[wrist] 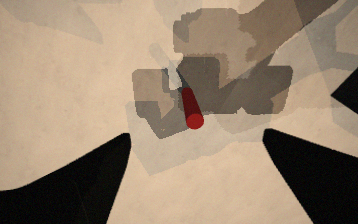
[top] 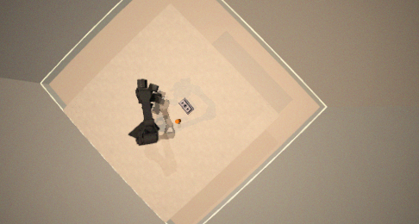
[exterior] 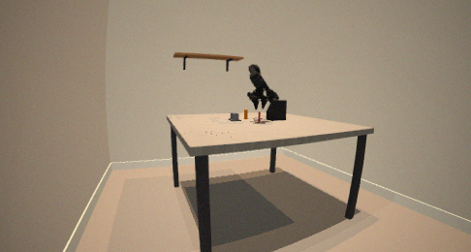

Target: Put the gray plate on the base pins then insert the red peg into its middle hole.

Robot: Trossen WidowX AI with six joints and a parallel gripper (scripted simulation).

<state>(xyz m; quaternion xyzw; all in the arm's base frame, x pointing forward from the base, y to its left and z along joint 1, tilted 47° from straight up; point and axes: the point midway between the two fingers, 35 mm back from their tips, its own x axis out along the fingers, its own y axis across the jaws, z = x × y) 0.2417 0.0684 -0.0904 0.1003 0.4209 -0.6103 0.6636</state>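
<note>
The red peg is 6 cm below my gripper tip. Round my gripper tip: base (20 cm to the right, 11 cm ahead, 9 cm below); gray plate (20 cm to the right, 11 cm ahead, 5 cm below); small orange part (24 cm to the right, 6 cm below, 1 cm behind).
</note>
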